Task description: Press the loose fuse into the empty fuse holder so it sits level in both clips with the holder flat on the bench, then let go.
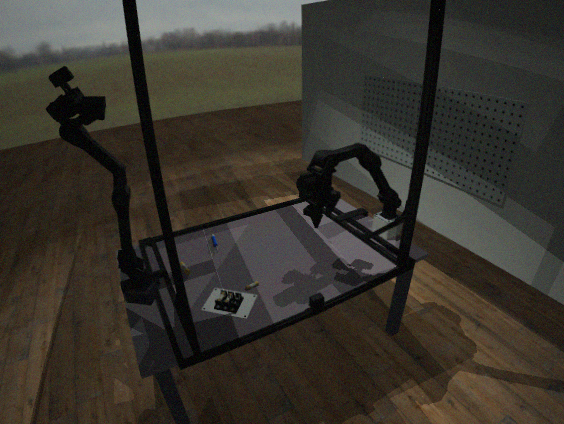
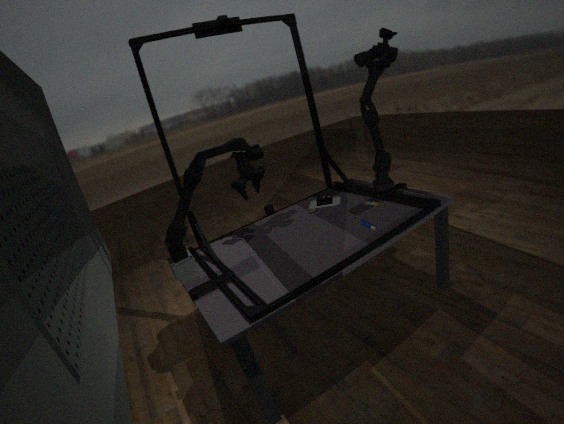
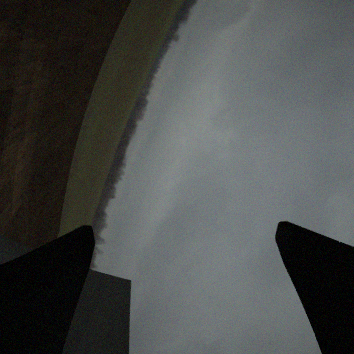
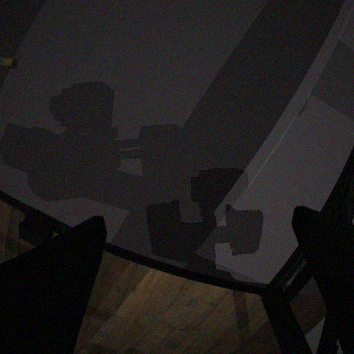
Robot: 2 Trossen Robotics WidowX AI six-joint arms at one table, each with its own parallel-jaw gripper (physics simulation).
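Where they show: left gripper, fingertip midpoint: (image 1: 80, 90) (image 2: 396, 41) (image 3: 187, 235); right gripper, fingertip midpoint: (image 1: 322, 222) (image 2: 252, 196) (image 4: 201, 222); left arm's base, origin of the base link: (image 1: 141, 284) (image 2: 383, 181); right arm's base, origin of the base link: (image 1: 388, 215) (image 2: 179, 257).
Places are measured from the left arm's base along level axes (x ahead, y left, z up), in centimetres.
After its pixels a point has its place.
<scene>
A white plate (image 1: 245, 309) {z -5.1, x 40.1, y -2.6 cm} (image 2: 316, 205) {z -4.9, x 38.4, y 2.4 cm} lies on the bench, carrying black fuse holders (image 1: 229, 301) {z -4.1, x 33.8, y -0.3 cm} (image 2: 325, 200) {z -3.1, x 33.0, y 2.5 cm} with tan pieces among them; which holder is empty is too small and dark to tell. A small yellowish cylinder (image 1: 252, 285) {z -4.2, x 40.4, y 9.4 cm} (image 2: 313, 210) {z -4.3, x 40.2, y 10.4 cm} (image 4: 7, 62) {z -3.9, x 41.6, y 11.0 cm}, like a fuse, lies beside the plate. Another yellowish cylinder (image 1: 185, 267) {z -3.4, x 11.2, y 16.4 cm} (image 2: 372, 204) {z -4.3, x 10.4, y 18.4 cm} lies nearer the left arm's base. My left gripper (image 1: 76, 114) (image 2: 375, 58) (image 3: 187, 235) {z 68.9, x -14.6, y 13.1 cm} is open and empty, raised high above its base. My right gripper (image 1: 324, 215) {z 14.9, x 65.5, y 25.7 cm} (image 2: 251, 193) {z 14.9, x 65.5, y 25.7 cm} (image 4: 201, 222) {z 14.9, x 65.5, y 25.7 cm} is open and empty above the bench, well away from the plate.
A blue cylinder (image 1: 214, 241) {z -4.2, x 17.3, y 37.9 cm} (image 2: 367, 225) {z -4.4, x 17.0, y 40.1 cm} lies on the bench (image 1: 270, 250) {z -5.3, x 43.7, y 34.6 cm} (image 2: 310, 245) {z -5.3, x 42.6, y 46.2 cm}. Black frame rails edge the bench, and tall posts (image 1: 150, 130) {z 63.5, x 30.3, y -24.9 cm} (image 1: 425, 125) {z 53.5, x 99.0, y 25.1 cm} rise from it. A small black block (image 1: 316, 301) {z -0.7, x 64.6, y -1.1 cm} (image 2: 269, 209) sits on one rail. Dark arm shadows cross the bench.
</scene>
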